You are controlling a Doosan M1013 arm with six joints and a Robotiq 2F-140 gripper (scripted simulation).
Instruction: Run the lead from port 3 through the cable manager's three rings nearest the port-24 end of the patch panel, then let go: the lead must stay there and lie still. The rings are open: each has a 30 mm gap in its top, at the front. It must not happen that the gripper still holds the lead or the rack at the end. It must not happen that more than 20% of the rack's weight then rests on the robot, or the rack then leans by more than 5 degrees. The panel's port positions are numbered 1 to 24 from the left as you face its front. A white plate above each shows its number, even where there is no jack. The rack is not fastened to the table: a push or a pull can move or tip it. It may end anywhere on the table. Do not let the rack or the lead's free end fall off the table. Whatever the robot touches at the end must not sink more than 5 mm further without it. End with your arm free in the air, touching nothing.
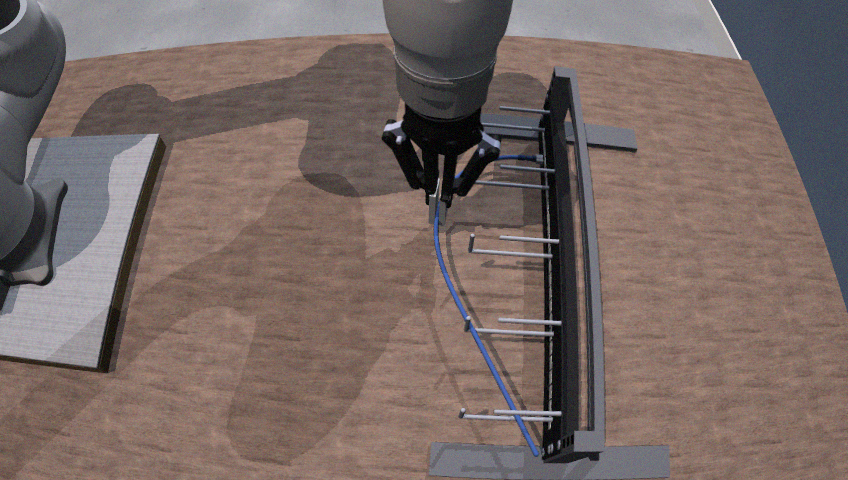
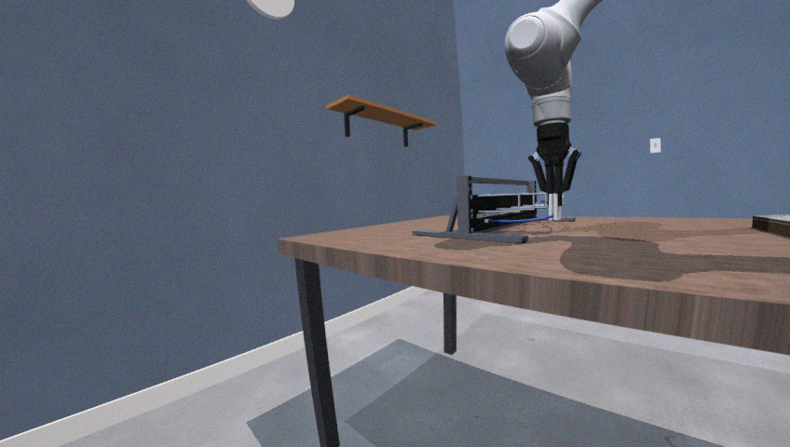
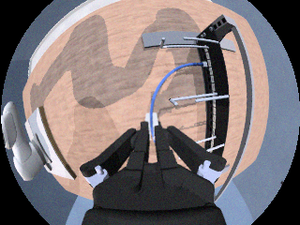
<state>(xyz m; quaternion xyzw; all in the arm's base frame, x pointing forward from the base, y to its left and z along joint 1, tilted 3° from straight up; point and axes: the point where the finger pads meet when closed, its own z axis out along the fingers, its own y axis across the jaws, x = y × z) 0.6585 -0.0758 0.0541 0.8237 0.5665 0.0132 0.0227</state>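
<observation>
Now: the rack 14 cm ahead of my hand, 10 cm to the right of it and 1 cm above it.
</observation>
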